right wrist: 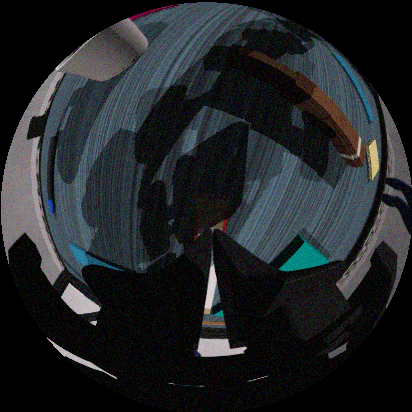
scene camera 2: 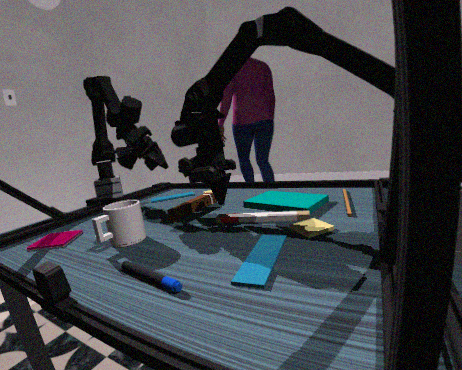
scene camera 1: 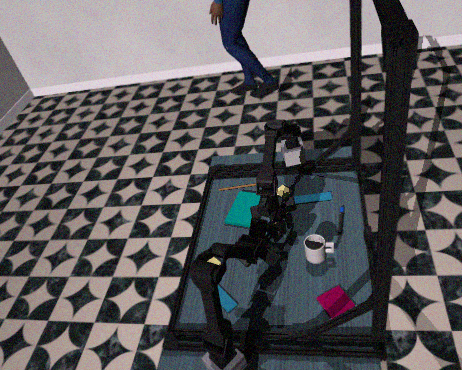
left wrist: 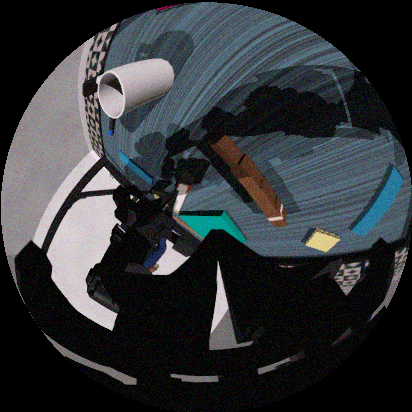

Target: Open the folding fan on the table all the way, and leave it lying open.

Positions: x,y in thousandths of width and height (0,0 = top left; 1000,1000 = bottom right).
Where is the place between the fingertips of my right gripper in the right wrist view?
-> At 513,569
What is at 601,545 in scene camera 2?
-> A teal book.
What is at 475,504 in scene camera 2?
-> My right gripper.
